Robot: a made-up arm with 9 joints. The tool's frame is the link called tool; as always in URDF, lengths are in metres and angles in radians. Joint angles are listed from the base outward.
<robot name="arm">
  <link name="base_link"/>
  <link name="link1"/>
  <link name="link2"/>
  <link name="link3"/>
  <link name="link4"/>
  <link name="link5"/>
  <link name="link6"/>
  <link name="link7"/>
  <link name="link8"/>
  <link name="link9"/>
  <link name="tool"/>
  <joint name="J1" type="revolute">
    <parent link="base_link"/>
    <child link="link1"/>
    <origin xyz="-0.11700 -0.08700 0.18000" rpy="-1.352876 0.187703 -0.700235"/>
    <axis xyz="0 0 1"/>
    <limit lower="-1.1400" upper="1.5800"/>
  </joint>
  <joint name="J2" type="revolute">
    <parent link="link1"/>
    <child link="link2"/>
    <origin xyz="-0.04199 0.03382 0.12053" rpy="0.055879 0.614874 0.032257"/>
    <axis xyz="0 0 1"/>
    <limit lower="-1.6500" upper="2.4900"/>
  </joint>
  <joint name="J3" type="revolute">
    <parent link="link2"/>
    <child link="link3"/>
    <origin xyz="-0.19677 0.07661 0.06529" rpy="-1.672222 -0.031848 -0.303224"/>
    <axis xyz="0 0 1"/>
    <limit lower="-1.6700" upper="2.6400"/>
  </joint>
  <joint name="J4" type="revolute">
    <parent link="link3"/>
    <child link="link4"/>
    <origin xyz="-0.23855 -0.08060 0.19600" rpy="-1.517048 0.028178 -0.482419"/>
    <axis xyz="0 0 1"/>
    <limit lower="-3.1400" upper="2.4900"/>
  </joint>
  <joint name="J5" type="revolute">
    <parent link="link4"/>
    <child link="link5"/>
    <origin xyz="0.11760 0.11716 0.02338" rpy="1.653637 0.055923 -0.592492"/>
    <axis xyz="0 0 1"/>
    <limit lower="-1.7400" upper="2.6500"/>
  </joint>
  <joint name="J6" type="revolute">
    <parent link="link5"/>
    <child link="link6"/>
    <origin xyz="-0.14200 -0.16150 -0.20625" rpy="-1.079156 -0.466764 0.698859"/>
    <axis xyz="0 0 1"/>
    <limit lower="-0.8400" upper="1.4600"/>
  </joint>
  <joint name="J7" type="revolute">
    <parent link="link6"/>
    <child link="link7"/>
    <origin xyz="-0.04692 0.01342 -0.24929" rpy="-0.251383 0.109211 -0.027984"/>
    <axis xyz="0 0 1"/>
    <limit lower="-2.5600" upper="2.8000"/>
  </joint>
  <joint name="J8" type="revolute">
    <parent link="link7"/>
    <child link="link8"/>
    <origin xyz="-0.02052 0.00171 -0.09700" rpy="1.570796 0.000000 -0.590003"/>
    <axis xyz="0 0 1"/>
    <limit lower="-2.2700" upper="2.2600"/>
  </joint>
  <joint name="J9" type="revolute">
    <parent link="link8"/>
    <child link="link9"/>
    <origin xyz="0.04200 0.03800 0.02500" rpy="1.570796 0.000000 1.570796"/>
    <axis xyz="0 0 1"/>
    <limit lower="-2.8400" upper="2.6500"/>
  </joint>
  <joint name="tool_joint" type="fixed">
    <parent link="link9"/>
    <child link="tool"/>
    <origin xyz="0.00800 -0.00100 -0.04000" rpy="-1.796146 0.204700 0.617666"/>
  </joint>
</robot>
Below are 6 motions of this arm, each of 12 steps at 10 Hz.
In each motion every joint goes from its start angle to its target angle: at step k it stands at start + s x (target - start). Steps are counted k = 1, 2, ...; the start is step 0. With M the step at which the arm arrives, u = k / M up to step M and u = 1 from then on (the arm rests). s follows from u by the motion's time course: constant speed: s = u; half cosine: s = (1 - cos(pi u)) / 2; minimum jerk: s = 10 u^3 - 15 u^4 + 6 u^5.
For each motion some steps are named. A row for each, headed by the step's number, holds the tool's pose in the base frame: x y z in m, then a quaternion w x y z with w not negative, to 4 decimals.
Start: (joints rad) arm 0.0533 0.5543 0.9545 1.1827 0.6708 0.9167 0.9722 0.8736 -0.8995
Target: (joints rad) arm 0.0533 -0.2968 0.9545 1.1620 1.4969 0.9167 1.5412 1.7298 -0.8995
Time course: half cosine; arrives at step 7
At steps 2, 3, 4, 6, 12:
2: 0.3506 0.1627 0.5917 0.1282 0.9303 -0.0174 -0.3433
3: 0.2680 0.1954 0.5925 0.2013 0.8863 -0.2102 -0.3602
4: 0.1701 0.2502 0.5786 0.2533 0.8008 -0.4121 -0.3532
6: 0.0225 0.3596 0.5051 0.2622 0.6222 -0.6711 -0.3059
12: 0.0025 0.3764 0.4879 0.2562 0.5938 -0.7026 -0.2968

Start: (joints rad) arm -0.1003 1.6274 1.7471 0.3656 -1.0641 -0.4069 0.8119 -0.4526 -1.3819
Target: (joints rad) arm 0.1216 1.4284 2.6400 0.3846 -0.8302 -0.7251 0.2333 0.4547 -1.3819
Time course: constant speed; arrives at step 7
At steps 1, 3, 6, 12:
1: 0.4759 -0.1953 0.2456 0.1622 -0.0706 -0.4534 -0.8736
3: 0.4159 -0.2274 0.1294 0.1908 -0.2605 -0.3097 -0.8943
6: 0.2635 -0.3001 0.0172 0.1366 -0.4841 -0.0939 -0.8592
12: 0.2016 -0.3282 0.0027 0.0976 -0.5363 -0.0304 -0.8378

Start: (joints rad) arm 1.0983 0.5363 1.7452 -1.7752 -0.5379 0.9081 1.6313 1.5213 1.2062
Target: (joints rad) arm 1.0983 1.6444 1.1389 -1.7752 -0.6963 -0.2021 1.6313 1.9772 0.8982
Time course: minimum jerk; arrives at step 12
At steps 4, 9, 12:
4: -0.3986 0.3915 -0.0437 0.6383 -0.4742 -0.4462 0.4107
9: -0.1986 0.5975 0.2737 0.9694 -0.1735 0.0732 0.1577
12: -0.1515 0.6068 0.3268 0.9748 -0.0983 0.1608 0.1193

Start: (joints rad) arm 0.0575 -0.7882 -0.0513 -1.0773 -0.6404 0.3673 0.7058 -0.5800 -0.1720
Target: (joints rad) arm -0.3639 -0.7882 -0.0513 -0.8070 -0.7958 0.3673 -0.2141 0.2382 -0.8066
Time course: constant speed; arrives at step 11
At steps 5, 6, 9, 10, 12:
5: 0.5102 0.2428 0.1406 0.0618 0.0799 -0.7832 -0.6135
6: 0.5033 0.2520 0.1615 0.0942 0.0680 -0.7799 -0.6150
9: 0.4793 0.2826 0.2155 0.2049 0.0413 -0.7581 -0.6177
10: 0.4705 0.2934 0.2302 0.2457 0.0350 -0.7468 -0.6170
12: 0.4615 0.3046 0.2432 0.2880 0.0297 -0.7334 -0.6151

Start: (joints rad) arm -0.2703 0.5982 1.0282 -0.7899 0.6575 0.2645 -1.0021 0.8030 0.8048
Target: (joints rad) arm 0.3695 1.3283 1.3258 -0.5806 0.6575 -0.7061 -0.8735 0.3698 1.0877
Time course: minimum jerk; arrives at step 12
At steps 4, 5, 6, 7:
4: 0.1753 -0.0668 -0.2811 0.2564 -0.8396 0.4699 -0.0923
5: 0.1042 -0.0129 -0.2922 0.2397 -0.8183 0.5223 -0.0103
6: 0.0232 0.0450 -0.2874 0.2110 -0.7891 0.5697 0.0905
7: -0.0560 0.0977 -0.2646 0.1725 -0.7536 0.6028 0.1974

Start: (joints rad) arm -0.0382 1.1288 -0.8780 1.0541 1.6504 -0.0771 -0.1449 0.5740 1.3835
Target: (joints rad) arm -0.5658 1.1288 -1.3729 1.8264 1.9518 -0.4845 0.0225 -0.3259 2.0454
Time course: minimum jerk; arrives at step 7
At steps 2, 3, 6, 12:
2: -0.1086 -0.2432 0.6559 0.3174 0.9208 -0.1329 0.1837
3: -0.2632 -0.2510 0.6019 0.3568 0.8531 -0.3253 0.1979
6: -0.4922 -0.2872 0.2551 0.1300 0.6324 -0.7504 0.1417
12: -0.4933 -0.2899 0.2388 0.1138 0.6247 -0.7603 0.1369

